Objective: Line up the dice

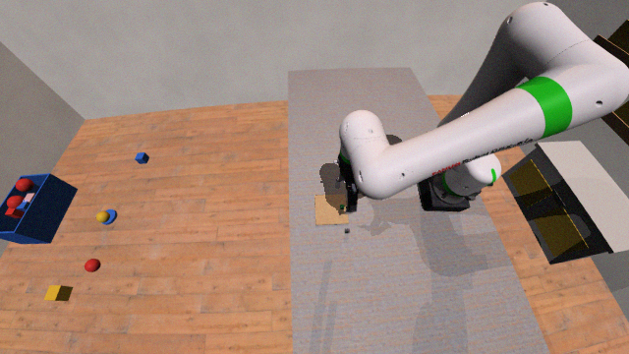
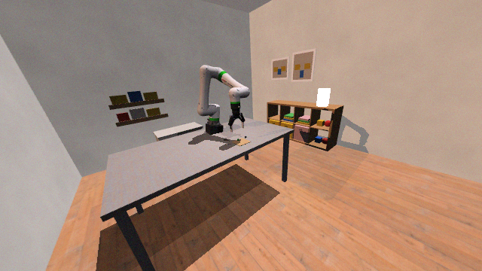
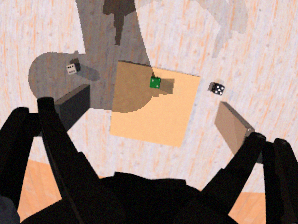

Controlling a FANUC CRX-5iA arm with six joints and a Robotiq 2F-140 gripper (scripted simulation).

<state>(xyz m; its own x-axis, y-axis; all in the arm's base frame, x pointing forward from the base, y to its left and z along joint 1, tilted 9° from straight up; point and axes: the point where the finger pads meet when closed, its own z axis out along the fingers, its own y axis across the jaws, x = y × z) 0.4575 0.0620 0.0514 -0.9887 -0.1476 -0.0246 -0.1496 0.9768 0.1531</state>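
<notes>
Now: the black die 120 mm below my hand, 110 mm to the left of it and 20 mm behind it. From my hand the other things lie so: green die: 120 mm below; then tan mat: 130 mm below, 50 mm ahead, 10 mm to the left; then white die: 140 mm to the right, 120 mm below, 10 mm ahead.
</notes>
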